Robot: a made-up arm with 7 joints. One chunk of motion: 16 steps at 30 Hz.
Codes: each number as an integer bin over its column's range. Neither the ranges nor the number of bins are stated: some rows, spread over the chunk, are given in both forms.
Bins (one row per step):
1: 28 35 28 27 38 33
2: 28 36 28 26 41 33
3: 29 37 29 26 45 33
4: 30 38 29 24 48 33
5: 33 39 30 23 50 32
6: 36 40 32 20 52 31
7: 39 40 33 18 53 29
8: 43 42 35 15 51 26
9: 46 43 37 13 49 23
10: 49 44 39 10 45 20
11: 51 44 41 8 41 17
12: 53 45 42 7 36 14
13: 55 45 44 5 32 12
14: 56 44 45 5 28 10
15: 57 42 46 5 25 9
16: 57 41 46 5 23 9
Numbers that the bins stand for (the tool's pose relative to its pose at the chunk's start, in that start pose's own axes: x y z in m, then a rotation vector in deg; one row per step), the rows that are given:
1: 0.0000 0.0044 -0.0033 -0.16 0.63 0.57
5: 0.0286 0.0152 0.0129 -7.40 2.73 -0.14
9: 0.1029 0.0260 0.0695 -25.50 2.56 -6.58
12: 0.1429 0.0314 0.1100 -36.36 0.28 -13.02
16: 0.1657 0.0206 0.1424 -39.98 -2.00 -16.59
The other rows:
2: 0.0000 0.0071 -0.0033 -1.97 1.15 0.57
3: 0.0057 0.0098 0.0048 -1.97 1.86 0.57
4: 0.0114 0.0125 0.0048 -5.59 2.38 0.57
6: 0.0457 0.0179 0.0290 -12.83 3.08 -0.86
7: 0.0629 0.0179 0.0371 -16.45 3.26 -2.29
8: 0.0857 0.0233 0.0533 -21.88 2.91 -4.43
10: 0.1200 0.0287 0.0857 -30.93 1.86 -8.73
11: 0.1314 0.0287 0.1019 -34.55 1.15 -10.87
13: 0.1543 0.0314 0.1262 -39.98 -0.42 -14.45
14: 0.1600 0.0287 0.1343 -39.98 -1.12 -15.88
15: 0.1657 0.0233 0.1424 -39.98 -1.65 -16.59

